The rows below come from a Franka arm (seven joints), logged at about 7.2 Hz.
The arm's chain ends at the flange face. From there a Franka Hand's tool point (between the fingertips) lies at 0.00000 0.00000 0.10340 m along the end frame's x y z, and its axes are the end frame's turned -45 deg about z.
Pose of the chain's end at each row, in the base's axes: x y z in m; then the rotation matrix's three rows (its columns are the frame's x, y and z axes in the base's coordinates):
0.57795 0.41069 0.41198; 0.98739 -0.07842 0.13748; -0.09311 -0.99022 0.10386; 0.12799 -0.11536 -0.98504
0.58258 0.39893 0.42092; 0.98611 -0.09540 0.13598; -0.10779 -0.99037 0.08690; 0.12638 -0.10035 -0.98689
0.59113 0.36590 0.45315; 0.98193 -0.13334 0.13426; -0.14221 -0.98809 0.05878; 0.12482 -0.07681 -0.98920
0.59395 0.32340 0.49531; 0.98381 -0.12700 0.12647; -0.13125 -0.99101 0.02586; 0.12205 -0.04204 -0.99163
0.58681 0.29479 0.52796; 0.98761 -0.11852 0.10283; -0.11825 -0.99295 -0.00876; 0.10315 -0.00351 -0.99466
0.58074 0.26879 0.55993; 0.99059 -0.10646 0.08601; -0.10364 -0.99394 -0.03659; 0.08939 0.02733 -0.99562
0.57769 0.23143 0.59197; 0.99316 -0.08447 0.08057; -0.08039 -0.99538 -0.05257; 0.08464 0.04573 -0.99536
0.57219 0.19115 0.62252; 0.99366 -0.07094 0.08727; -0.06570 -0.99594 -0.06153; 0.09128 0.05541 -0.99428
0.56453 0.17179 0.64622; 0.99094 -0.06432 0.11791; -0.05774 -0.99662 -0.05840; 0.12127 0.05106 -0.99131
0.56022 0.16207 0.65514; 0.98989 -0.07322 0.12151; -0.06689 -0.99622 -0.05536; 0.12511 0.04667 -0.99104
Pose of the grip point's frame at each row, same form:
0.59217 0.42143 0.31013; 0.75364 0.64274 0.13748; 0.63435 -0.76603 0.10386; 0.17207 0.00893 -0.98504
0.59664 0.40792 0.31888; 0.76474 0.62983 0.13598; 0.62408 -0.77652 0.08690; 0.16032 0.01841 -0.98689
0.60501 0.37198 0.35087; 0.78861 0.60004 0.13426; 0.59813 -0.79924 0.05878; 0.14257 0.03395 -0.98920
0.60703 0.32607 0.39278; 0.78546 0.60586 0.12647; 0.60794 -0.79356 0.02586; 0.11603 0.05658 -0.99163
0.59744 0.29388 0.42511; 0.78215 0.61454 0.10283; 0.61851 -0.78574 -0.00876; 0.07542 0.07046 -0.99466
0.58963 0.26501 0.45698; 0.77573 0.62517 0.08601; 0.62954 -0.77611 -0.03659; 0.04388 0.08253 -0.99562
0.58602 0.22599 0.48905; 0.76200 0.64254 0.08057; 0.64700 -0.76068 -0.05257; 0.02751 0.09219 -0.99536
0.58121 0.18479 0.51971; 0.75279 0.65246 0.08727; 0.65778 -0.75069 -0.06153; 0.02536 0.10373 -0.99428
0.57672 0.16575 0.54372; 0.74618 0.65522 0.11791; 0.66389 -0.74555 -0.05840; 0.04965 0.12186 -0.99131
0.57278 0.15635 0.55267; 0.75173 0.64818 0.12151; 0.65714 -0.75173 -0.05536; 0.05547 0.12147 -0.99104

